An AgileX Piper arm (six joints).
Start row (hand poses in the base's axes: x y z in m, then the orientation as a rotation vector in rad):
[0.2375, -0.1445, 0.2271, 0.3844, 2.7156, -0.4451]
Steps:
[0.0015, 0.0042, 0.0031, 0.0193, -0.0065, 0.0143]
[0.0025, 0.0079, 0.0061, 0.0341, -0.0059, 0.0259]
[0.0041, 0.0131, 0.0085, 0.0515, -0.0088, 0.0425]
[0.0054, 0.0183, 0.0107, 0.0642, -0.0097, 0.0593]
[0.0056, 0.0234, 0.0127, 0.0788, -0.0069, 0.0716]
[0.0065, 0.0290, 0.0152, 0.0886, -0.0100, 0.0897]
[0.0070, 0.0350, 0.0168, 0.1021, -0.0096, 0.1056]
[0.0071, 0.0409, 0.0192, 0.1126, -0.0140, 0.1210]
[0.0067, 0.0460, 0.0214, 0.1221, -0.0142, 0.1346]
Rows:
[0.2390, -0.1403, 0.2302, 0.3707, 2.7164, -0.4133]
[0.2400, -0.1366, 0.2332, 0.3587, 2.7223, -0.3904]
[0.2416, -0.1314, 0.2356, 0.3408, 2.7255, -0.3616]
[0.2429, -0.1262, 0.2378, 0.3212, 2.7291, -0.3397]
[0.2431, -0.1211, 0.2398, 0.3077, 2.7363, -0.3174]
[0.2440, -0.1155, 0.2423, 0.2859, 2.7364, -0.2983]
[0.2445, -0.1095, 0.2439, 0.2674, 2.7406, -0.2758]
[0.2446, -0.1036, 0.2463, 0.2497, 2.7391, -0.2562]
[0.2442, -0.0985, 0.2485, 0.2335, 2.7412, -0.2396]

